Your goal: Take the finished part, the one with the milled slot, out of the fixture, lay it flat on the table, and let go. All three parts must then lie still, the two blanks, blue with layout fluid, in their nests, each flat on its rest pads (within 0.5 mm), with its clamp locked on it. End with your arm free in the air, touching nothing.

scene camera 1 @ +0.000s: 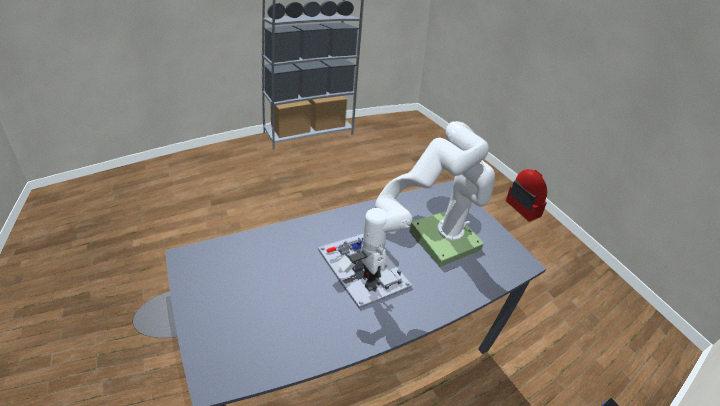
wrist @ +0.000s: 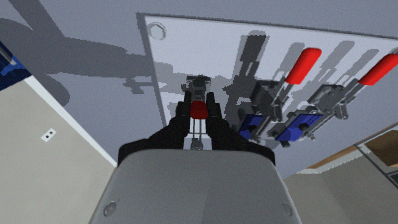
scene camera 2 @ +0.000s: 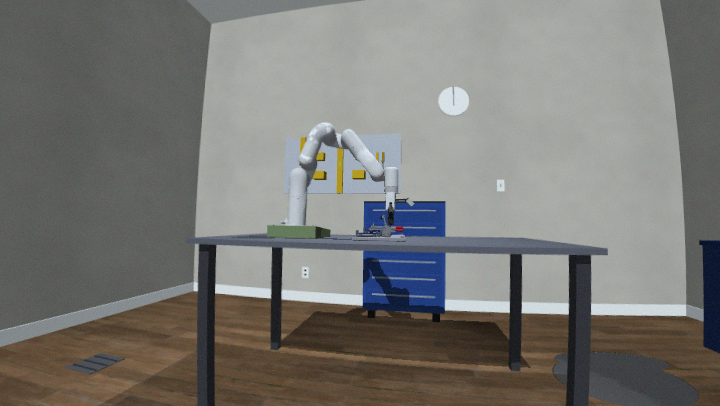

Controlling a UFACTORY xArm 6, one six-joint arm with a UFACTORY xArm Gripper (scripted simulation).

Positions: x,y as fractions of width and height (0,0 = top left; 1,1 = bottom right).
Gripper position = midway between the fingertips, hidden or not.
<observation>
I see my gripper (wrist: 0.50,0.45) and a fixture plate (scene camera 1: 0.49,0.70).
The fixture plate also shows in the wrist view (wrist: 0.59,0.25).
</observation>
